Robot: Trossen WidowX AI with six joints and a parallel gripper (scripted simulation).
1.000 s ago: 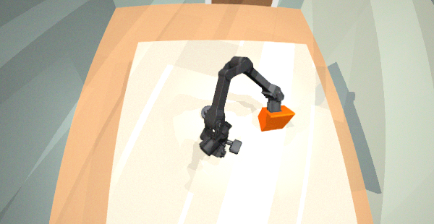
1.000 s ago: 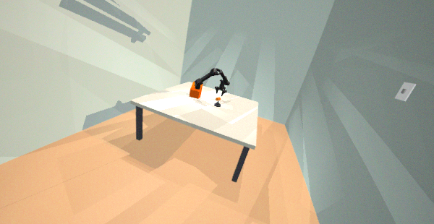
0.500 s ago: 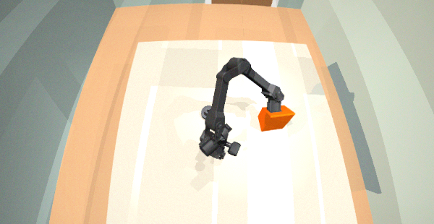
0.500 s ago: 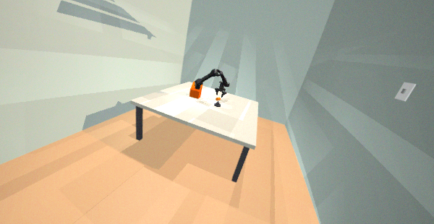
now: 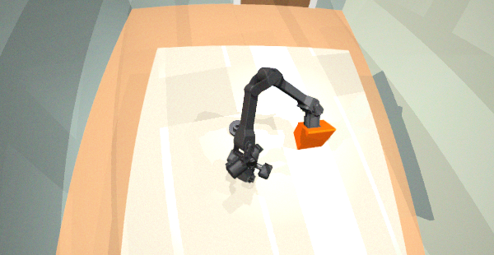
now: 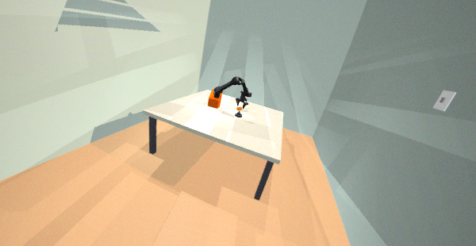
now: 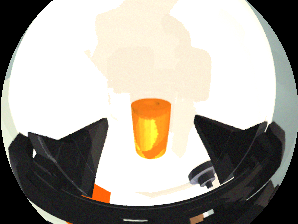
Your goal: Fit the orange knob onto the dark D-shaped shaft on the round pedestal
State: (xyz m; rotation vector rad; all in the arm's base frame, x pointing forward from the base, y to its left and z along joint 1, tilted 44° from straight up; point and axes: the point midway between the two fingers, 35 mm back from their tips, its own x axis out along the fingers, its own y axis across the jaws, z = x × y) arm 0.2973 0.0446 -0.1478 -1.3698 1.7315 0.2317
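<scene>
Now: gripper tip 1 cm past the orange knob, 1 cm to the left of it and 1 cm above it. From my gripper tip the other things lie so: dark pedestal: 3 cm ahead, 22 cm to the right.
</scene>
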